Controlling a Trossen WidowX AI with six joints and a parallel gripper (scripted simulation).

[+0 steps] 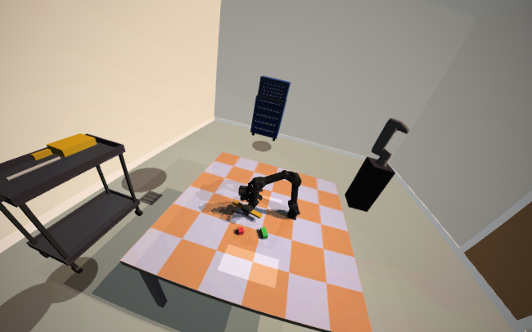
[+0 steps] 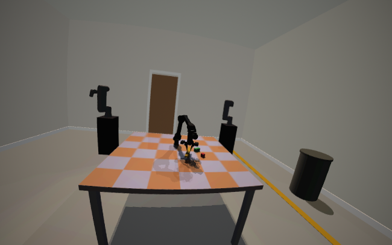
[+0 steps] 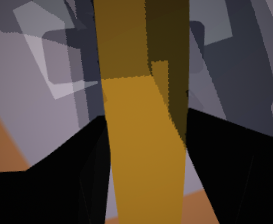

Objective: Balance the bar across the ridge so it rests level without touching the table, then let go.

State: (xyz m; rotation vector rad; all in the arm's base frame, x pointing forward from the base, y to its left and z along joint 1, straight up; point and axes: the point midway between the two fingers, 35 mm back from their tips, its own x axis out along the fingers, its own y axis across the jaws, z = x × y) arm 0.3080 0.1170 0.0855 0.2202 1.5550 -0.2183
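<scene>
Now: gripper tip 3 cm short of the yellow-and-dark striped bar and 1 cm to the left of it. Round my gripper tip: red cube 15 cm to the left, 3 cm below, 2 cm ahead; then green cube 13 cm behind, 12 cm to the left, 3 cm below.
</scene>
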